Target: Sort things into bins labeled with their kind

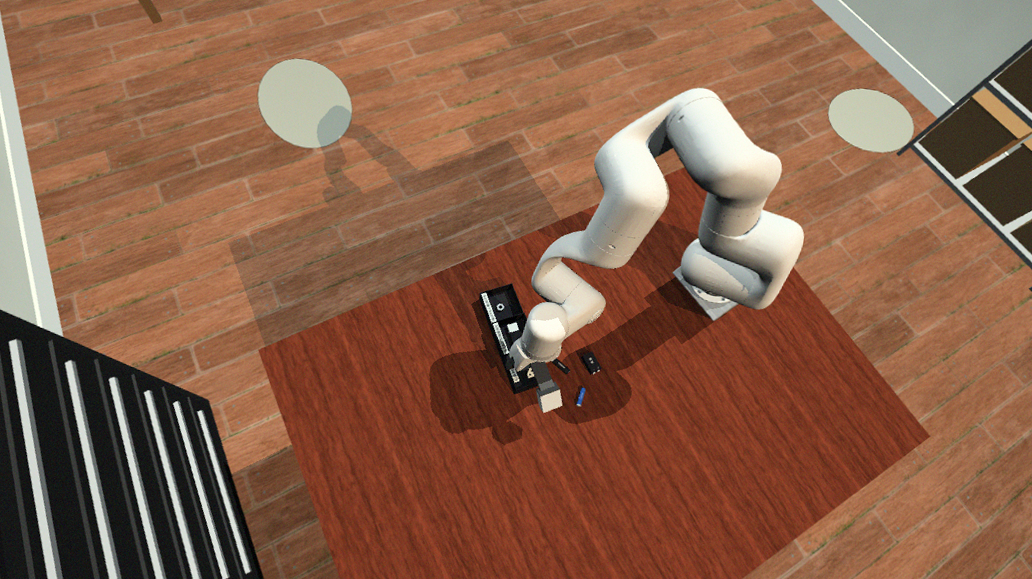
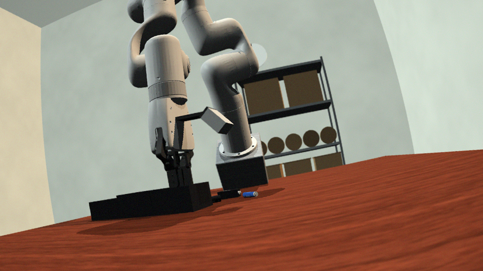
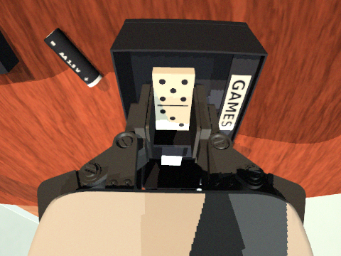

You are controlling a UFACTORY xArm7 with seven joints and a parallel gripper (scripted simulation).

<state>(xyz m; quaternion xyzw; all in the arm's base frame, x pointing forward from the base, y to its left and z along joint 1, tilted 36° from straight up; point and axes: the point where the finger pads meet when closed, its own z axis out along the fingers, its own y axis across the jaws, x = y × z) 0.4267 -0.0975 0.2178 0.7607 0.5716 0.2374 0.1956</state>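
Right now my hand is 70 mm past the black cylindrical battery, 40 mm to the right of it and 50 mm above it. From my hand the other things lie so: black bin row 20 mm behind, 80 mm to the right, 40 mm below; pale domino tile 20 mm below; blue cylinder 60 mm behind, 120 mm to the left, 50 mm below.
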